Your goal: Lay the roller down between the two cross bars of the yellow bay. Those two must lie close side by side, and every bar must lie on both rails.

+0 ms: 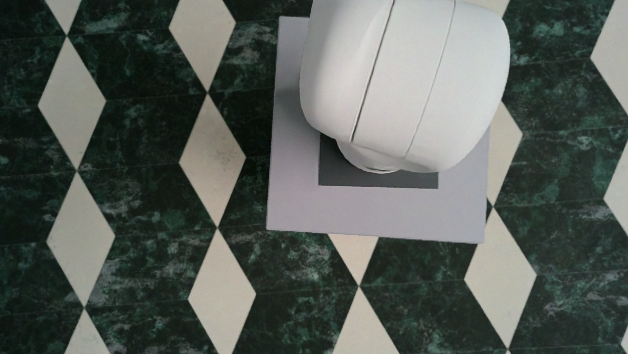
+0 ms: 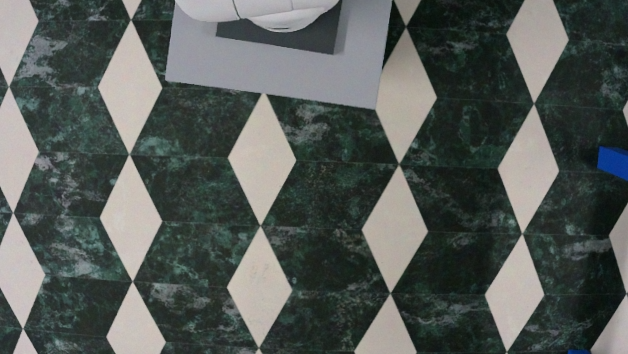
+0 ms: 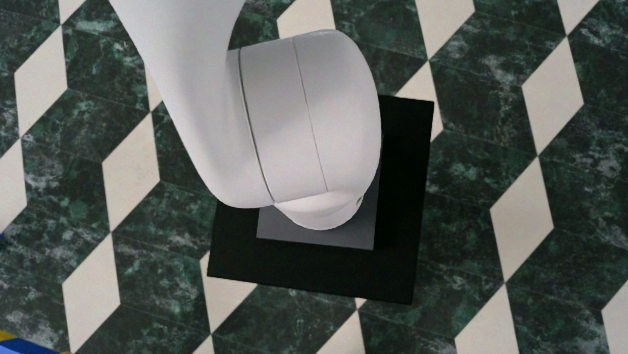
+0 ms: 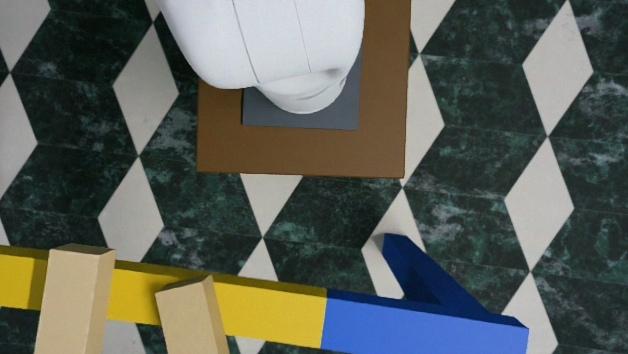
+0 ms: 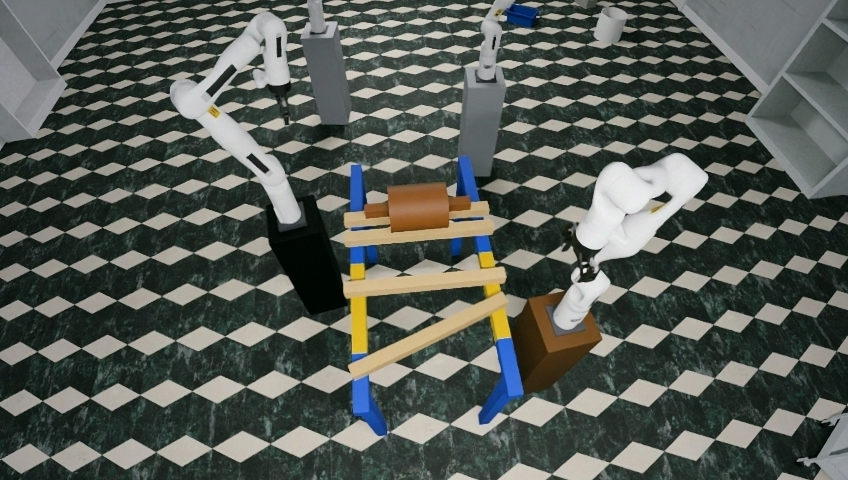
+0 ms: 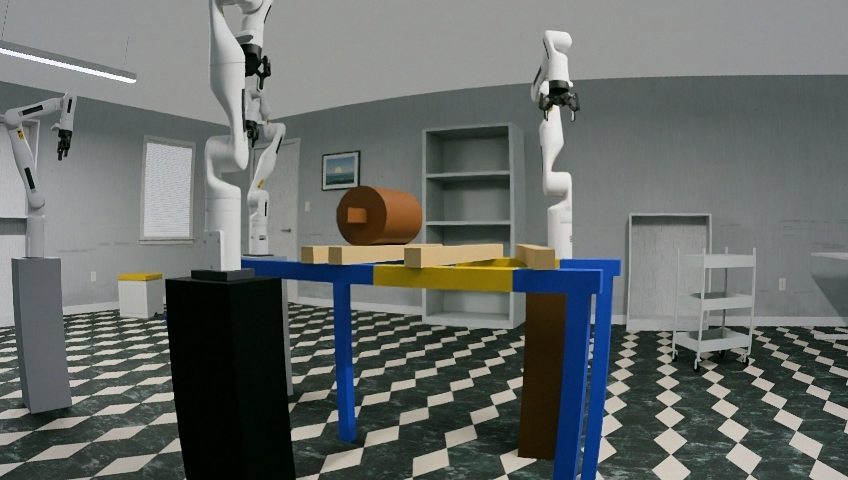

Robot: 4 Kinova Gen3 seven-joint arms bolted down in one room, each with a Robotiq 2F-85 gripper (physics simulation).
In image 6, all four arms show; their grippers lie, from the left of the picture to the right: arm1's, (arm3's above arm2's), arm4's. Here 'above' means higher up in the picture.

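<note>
The brown roller (image 5: 418, 206) (image 6: 380, 215) rests on two bars on the far blue part of the rails. In the yellow bay (image 5: 358, 324) (image 6: 452, 278), one bar (image 5: 424, 281) (image 4: 75, 305) (image 6: 452, 255) lies nearly square across both rails. The other bar (image 5: 428, 335) (image 4: 192, 312) (image 6: 537, 256) lies slanted, its left end on the near blue part, its right end on yellow. Arm4's gripper (image 6: 559, 113) is open and empty, high up. Arm1's gripper (image 6: 62, 155), arm2's gripper (image 6: 253, 142) and arm3's gripper (image 6: 262, 84) hang in the air, finger openings unclear.
A black pedestal (image 5: 306, 261) (image 6: 226, 368) stands left of the rails, a brown pedestal (image 5: 550, 356) (image 4: 300, 152) right of them. Two grey pedestals (image 5: 327, 77) (image 5: 483, 124) stand behind. A white cart (image 6: 714, 300) and a shelf unit (image 6: 516, 237) stand farther off.
</note>
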